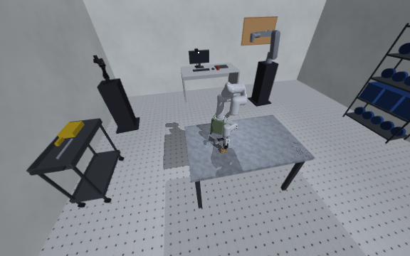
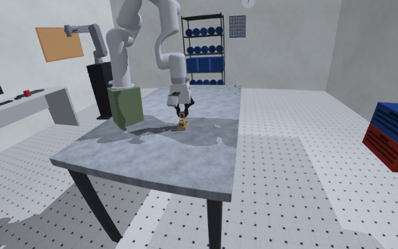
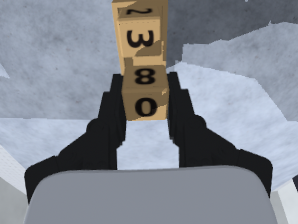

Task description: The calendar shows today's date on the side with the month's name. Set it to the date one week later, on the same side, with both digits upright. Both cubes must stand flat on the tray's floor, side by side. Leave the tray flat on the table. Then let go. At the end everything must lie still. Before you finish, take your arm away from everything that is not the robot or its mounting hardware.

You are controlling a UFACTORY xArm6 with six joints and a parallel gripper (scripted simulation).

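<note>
Right now my hand is 20 mm to the left of the tray and 60 mm above it.
</note>
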